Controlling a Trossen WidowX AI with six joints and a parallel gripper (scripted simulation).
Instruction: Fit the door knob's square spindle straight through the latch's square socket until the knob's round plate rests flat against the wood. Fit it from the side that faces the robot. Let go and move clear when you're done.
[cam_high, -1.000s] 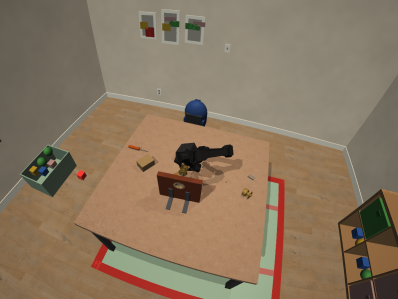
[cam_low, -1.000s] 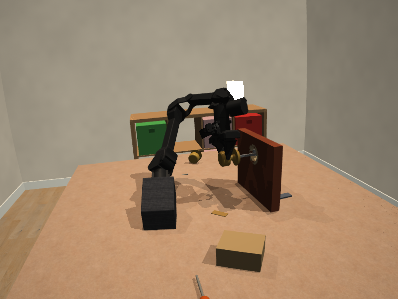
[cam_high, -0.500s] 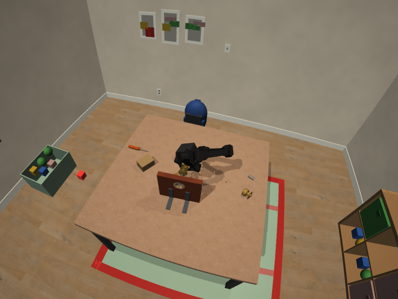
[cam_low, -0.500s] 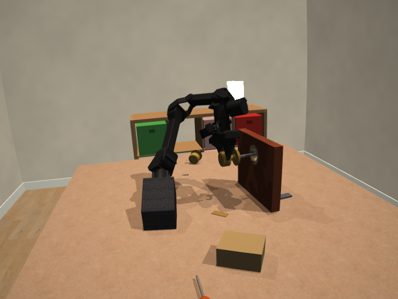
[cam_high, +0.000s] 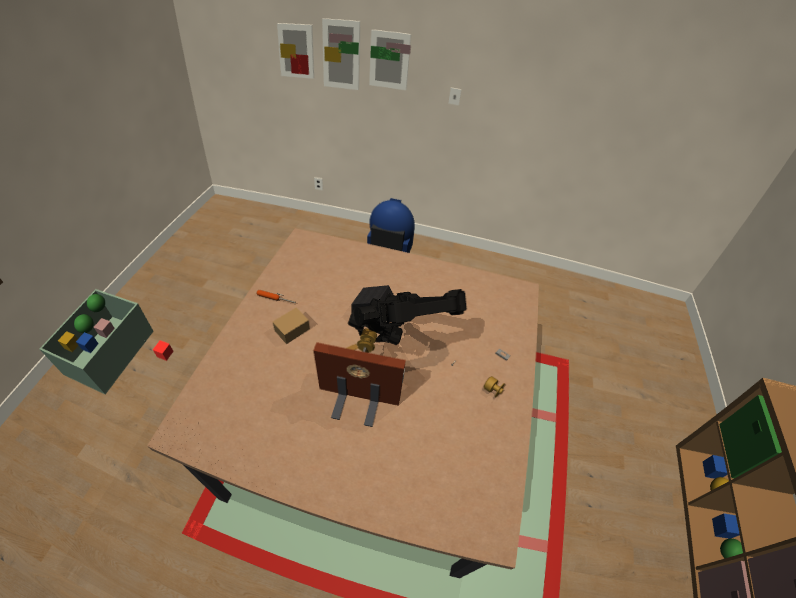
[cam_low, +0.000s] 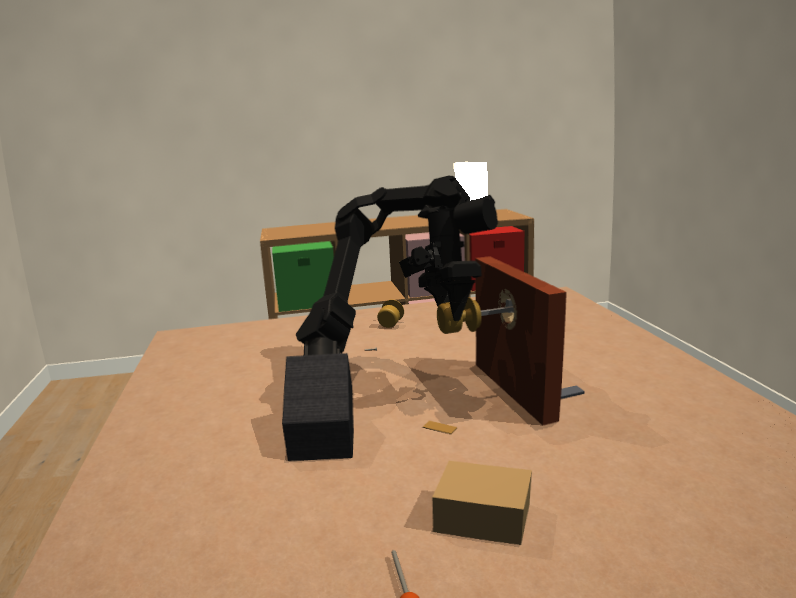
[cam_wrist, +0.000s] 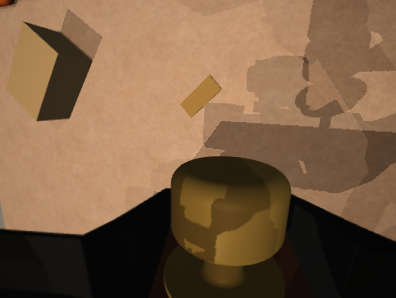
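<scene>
Right now my hand is 130 mm short of the dark red wooden door panel, 20 mm to the right of it and 50 mm above it. Also, from my hand: screwdriver (140 mm behind, 520 mm to the right, 190 mm below); then tan box (20 mm behind, 370 mm to the right, 170 mm below); then flat plate (40 mm behind, 100 mm to the right, 200 mm below).
</scene>
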